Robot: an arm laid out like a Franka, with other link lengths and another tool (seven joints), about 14 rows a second.
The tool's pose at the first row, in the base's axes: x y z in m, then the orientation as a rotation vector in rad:
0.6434 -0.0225 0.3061 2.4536 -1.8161 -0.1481
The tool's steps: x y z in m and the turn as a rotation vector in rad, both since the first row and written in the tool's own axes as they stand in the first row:
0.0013 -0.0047 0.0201 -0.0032 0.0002 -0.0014
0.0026 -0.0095 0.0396 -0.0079 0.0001 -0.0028
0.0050 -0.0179 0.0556 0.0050 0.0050 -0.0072
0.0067 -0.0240 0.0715 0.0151 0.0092 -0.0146
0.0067 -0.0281 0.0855 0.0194 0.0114 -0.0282
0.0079 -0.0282 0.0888 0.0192 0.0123 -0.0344
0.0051 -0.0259 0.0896 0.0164 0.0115 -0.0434
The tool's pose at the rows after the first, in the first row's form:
0.6457 -0.0226 0.2855 2.4527 -1.8127 -0.1507
0.6481 -0.0227 0.2656 2.4509 -1.8086 -0.1550
0.6547 -0.0227 0.2486 2.4619 -1.8081 -0.1380
0.6589 -0.0227 0.2320 2.4739 -1.8027 -0.1243
0.6610 -0.0217 0.2176 2.4887 -1.7875 -0.1187
0.6610 -0.0228 0.2143 2.4939 -1.7795 -0.1181
0.6579 -0.0208 0.2138 2.5007 -1.7674 -0.1222

